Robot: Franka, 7 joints.
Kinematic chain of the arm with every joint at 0, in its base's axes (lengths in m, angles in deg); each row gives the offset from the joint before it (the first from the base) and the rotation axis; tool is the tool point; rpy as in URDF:
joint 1: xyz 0 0 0.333 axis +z
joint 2: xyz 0 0 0 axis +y
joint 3: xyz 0 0 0.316 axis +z
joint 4: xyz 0.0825 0 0 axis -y
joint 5: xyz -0.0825 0 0.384 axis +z
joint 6: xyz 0 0 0 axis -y
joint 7: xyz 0.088 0 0 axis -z
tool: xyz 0 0 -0.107 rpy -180 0 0
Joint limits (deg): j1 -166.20..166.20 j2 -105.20..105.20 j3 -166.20..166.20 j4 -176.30..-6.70 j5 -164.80..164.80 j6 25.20..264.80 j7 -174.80..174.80
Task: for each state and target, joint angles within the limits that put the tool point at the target. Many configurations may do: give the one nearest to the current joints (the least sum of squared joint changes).
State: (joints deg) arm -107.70 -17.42 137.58 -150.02 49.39 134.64 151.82
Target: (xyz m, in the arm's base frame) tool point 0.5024 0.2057 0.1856
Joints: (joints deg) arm -114.24 -31.67 137.83 -125.30 49.39 140.55 151.82
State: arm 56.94 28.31 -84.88 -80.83 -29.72 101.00 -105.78
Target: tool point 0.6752 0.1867 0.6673
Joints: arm 62.15 42.87 -73.01 -63.43 -30.17 115.32 -105.78
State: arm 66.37 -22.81 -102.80 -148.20 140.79 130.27 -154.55
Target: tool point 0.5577 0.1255 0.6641
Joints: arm 87.97 -20.40 -68.60 -109.58 141.07 118.73 -154.55
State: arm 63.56 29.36 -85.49 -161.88 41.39 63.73 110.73
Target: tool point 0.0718 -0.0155 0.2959
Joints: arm 60.59 25.33 -95.90 -175.82 19.00 31.23 110.73
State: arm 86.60 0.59 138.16 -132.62 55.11 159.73 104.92
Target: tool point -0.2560 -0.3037 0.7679
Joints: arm 87.28 40.30 158.92 -123.00 54.16 160.06 104.92
